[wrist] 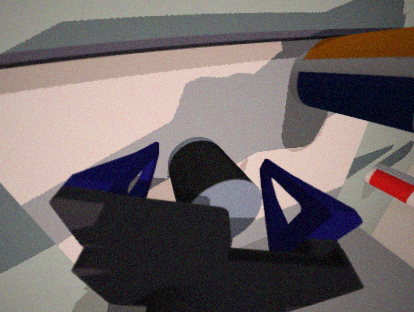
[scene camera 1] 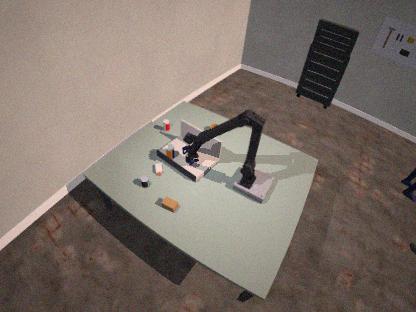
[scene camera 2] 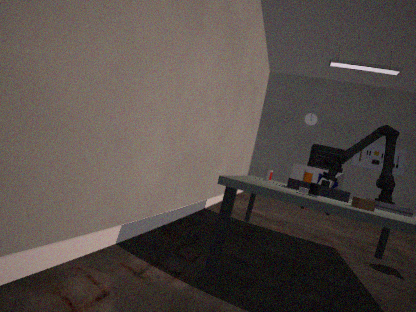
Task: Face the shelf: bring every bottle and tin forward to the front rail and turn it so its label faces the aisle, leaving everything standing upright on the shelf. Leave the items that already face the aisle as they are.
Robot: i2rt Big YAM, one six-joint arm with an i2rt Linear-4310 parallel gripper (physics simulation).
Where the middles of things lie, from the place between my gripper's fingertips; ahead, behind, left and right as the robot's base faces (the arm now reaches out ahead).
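Measuring from my hand, I find the orange and navy bottle (wrist: 357,75) 120 mm ahead, 40 mm to the left and 40 mm above. The shelf (scene camera 1: 209,153) is 60 mm to the right of my hand, 30 mm ahead of it and 40 mm above it, while the shelf floor (scene camera 1: 207,160) is 60 mm to the right of the hand, 30 mm ahead of it and 40 mm below it. That leaves the dark front rail (wrist: 50,55), which is 80 mm to the left of my hand, 50 mm ahead of it and 20 mm below it.
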